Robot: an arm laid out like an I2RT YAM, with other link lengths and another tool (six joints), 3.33 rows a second.
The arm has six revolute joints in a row. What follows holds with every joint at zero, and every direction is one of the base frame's. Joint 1 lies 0.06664 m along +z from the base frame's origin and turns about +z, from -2.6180 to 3.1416 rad. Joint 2 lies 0.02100 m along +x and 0.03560 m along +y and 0.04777 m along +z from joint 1 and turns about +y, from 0.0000 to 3.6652 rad. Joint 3 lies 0.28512 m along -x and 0.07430 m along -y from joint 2 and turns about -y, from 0.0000 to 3.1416 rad. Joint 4 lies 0.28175 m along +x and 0.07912 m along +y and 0.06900 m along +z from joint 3 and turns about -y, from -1.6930 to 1.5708 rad. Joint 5 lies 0.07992 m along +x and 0.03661 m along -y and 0.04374 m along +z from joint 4 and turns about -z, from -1.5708 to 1.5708 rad. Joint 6 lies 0.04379 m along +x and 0.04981 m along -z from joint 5 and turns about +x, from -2.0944 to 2.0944 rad. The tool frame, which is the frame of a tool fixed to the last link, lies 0.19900 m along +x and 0.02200 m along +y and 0.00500 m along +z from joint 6; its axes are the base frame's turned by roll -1.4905, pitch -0.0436 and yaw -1.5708 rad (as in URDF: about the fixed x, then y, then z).
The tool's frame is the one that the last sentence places.
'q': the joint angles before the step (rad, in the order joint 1, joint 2, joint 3, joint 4, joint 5, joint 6). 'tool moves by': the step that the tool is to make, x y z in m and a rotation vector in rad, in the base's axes. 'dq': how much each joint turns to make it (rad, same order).
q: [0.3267, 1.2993, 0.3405, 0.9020, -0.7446, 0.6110]
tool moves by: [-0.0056, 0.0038, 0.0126, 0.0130, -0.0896, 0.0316]
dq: [-0.0002, 0.0318, -0.0022, 0.1068, -0.0315, -0.0236]
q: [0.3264, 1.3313, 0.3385, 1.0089, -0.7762, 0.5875]
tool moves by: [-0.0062, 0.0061, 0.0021, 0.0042, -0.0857, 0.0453]
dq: [0.0004, 0.0799, 0.0020, 0.1384, -0.0459, -0.0307]
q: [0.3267, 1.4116, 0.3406, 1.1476, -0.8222, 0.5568]
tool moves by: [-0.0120, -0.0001, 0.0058, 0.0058, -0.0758, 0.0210]
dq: [0.0002, 0.0079, -0.0252, 0.0885, -0.0227, -0.0246]
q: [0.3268, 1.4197, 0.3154, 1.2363, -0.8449, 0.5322]
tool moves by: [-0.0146, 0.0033, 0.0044, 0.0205, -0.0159, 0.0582]
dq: [0.0010, 0.0268, -0.0079, 0.0838, -0.0543, 0.0358]
